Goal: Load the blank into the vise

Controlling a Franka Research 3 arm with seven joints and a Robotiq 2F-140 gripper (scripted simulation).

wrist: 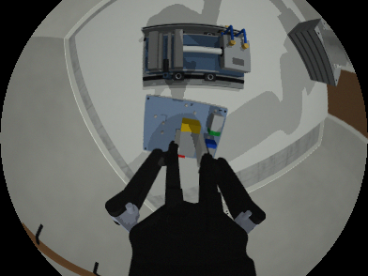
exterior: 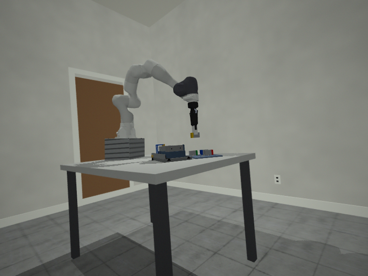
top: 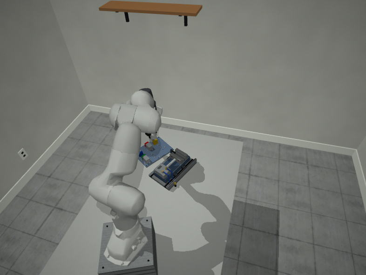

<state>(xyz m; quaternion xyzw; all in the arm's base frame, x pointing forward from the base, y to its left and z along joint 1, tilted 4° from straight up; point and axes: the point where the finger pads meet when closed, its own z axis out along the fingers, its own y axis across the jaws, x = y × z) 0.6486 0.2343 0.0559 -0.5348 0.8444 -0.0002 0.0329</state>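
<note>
My gripper is now 40 mm above the yellow-ended blank. Round my hand: red-ended blank 40 mm ahead, 80 mm to the left, 170 mm below; green-ended blank 80 mm behind, 40 mm to the left, 170 mm below; work stop rod 10 mm ahead, 150 mm to the right, 100 mm below.
</note>
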